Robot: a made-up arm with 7 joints. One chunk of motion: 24 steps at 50 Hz.
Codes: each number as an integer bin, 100 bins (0 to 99) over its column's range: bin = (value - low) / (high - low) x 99, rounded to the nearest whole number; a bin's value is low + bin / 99 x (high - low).
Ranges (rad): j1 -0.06..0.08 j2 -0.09..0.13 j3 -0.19..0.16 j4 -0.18..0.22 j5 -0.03..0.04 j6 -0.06..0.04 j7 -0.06..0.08
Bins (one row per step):
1: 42 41 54 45 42 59 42
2: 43 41 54 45 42 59 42
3: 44 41 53 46 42 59 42
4: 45 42 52 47 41 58 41
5: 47 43 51 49 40 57 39
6: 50 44 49 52 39 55 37
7: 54 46 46 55 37 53 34
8: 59 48 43 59 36 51 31
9: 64 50 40 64 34 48 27
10: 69 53 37 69 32 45 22
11: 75 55 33 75 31 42 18
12: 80 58 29 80 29 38 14
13: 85 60 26 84 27 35 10
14: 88 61 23 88 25 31 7
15: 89 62 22 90 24 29 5
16: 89 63 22 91 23 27 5
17: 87 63 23 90 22 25 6
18: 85 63 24 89 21 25 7
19: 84 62 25 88 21 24 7
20: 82 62 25 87 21 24 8
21: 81 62 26 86 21 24 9
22: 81 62 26 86 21 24 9
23: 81 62 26 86 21 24 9
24: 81 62 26 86 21 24 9
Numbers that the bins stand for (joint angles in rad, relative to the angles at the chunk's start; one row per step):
1: -0.0006 0.0011 0.0009 0.0018 -0.0003 -0.0004 -0.0006
2: 0.0008 0.0011 0.0009 0.0018 -0.0003 -0.0004 -0.0006
3: 0.0022 0.0011 -0.0026 0.0059 -0.0003 -0.0004 -0.0006
4: 0.0036 0.0033 -0.0062 0.0099 -0.0010 -0.0014 -0.0020
5: 0.0065 0.0056 -0.0097 0.0180 -0.0017 -0.0024 -0.0048
6: 0.0107 0.0078 -0.0168 0.0301 -0.0024 -0.0044 -0.0077
7: 0.0164 0.0122 -0.0274 0.0422 -0.0038 -0.0065 -0.0119
8: 0.0234 0.0167 -0.0380 0.0584 -0.0045 -0.0085 -0.0162
9: 0.0305 0.0211 -0.0486 0.0786 -0.0060 -0.0115 -0.0218
10: 0.0376 0.0278 -0.0592 0.0988 -0.0074 -0.0145 -0.0289
11: 0.0461 0.0322 -0.0733 0.1230 -0.0081 -0.0176 -0.0345
12: 0.0531 0.0389 -0.0875 0.1432 -0.0095 -0.0216 -0.0402
13: 0.0602 0.0433 -0.0981 0.1594 -0.0109 -0.0246 -0.0459
14: 0.0644 0.0456 -0.1087 0.1756 -0.0123 -0.0287 -0.0501
15: 0.0659 0.0478 -0.1122 0.1836 -0.0130 -0.0307 -0.0529
16: 0.0659 0.0500 -0.1122 0.1877 -0.0137 -0.0327 -0.0529
17: 0.0630 0.0500 -0.1087 0.1836 -0.0144 -0.0347 -0.0515
18: 0.0602 0.0500 -0.1052 0.1796 -0.0152 -0.0347 -0.0501
19: 0.0588 0.0478 -0.1016 0.1756 -0.0152 -0.0358 -0.0501
20: 0.0560 0.0478 -0.1016 0.1715 -0.0152 -0.0358 -0.0487
21: 0.0545 0.0478 -0.0981 0.1675 -0.0152 -0.0358 -0.0473
22: 0.0545 0.0478 -0.0981 0.1675 -0.0152 -0.0358 -0.0473
23: 0.0545 0.0478 -0.0981 0.1675 -0.0152 -0.0358 -0.0473
24: 0.0545 0.0478 -0.0981 0.1675 -0.0152 -0.0358 -0.0473

